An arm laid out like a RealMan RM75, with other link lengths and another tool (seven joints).
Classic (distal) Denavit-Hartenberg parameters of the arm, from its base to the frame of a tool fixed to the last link. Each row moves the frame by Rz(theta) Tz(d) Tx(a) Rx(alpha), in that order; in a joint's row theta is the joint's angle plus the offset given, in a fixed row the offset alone. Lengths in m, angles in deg.
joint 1: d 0.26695  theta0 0  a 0  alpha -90
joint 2: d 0  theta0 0  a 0  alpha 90
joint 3: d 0.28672  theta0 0  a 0  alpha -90
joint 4: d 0  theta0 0  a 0  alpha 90
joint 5: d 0.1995  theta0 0  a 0  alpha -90
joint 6: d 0  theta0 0  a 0  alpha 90
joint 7: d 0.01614  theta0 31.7  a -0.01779  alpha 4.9
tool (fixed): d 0.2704  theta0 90  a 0  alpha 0
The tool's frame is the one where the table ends.
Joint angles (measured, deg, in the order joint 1, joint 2, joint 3, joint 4, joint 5, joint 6, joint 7), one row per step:
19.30, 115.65, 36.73, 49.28, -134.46, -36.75, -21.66
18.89, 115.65, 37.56, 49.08, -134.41, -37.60, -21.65
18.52, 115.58, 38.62, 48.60, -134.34, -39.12, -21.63
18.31, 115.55, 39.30, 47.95, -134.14, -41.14, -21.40
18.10, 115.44, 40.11, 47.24, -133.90, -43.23, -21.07
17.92, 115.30, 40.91, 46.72, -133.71, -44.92, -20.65
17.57, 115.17, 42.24, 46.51, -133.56, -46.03, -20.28
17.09, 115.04, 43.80, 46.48, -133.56, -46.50, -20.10
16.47, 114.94, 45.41, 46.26, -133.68, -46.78, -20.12
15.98, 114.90, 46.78, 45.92, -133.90, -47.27, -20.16
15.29, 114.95, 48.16, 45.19, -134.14, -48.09, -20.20
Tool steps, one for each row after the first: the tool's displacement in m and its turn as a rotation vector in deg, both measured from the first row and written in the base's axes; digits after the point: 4 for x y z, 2 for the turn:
0.0031, 0.0031, 0.0078, 1.31, 0.57, -0.51
0.0070, 0.0079, 0.0198, 3.31, 1.25, -0.93
0.0090, 0.0117, 0.0315, 5.29, 2.19, -1.06
0.0123, 0.0157, 0.0449, 7.46, 3.16, -1.28
0.0153, 0.0192, 0.0570, 9.31, 4.08, -1.54
0.0201, 0.0233, 0.0702, 11.23, 5.02, -2.25
0.0266, 0.0270, 0.0822, 12.94, 5.59, -3.19
0.0358, 0.0296, 0.0933, 14.59, 5.67, -4.32
0.0432, 0.0314, 0.1032, 16.13, 5.67, -5.10
0.0536, 0.0316, 0.1137, 17.87, 5.51, -6.12

